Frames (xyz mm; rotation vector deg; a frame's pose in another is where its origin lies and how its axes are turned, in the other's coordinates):
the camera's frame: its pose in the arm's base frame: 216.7 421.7 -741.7 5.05 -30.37 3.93
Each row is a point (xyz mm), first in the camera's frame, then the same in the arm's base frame.
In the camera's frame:
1: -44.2 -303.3 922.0
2: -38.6 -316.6 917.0
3: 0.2 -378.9 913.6
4: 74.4 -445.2 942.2
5: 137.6 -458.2 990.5
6: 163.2 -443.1 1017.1
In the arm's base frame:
1: -257.1 24.7 7.9
2: -248.6 12.2 5.6
3: -208.0 -47.7 18.2
4: -152.6 -113.4 76.1
5: -121.3 -128.5 148.8
6: -114.0 -115.1 185.6

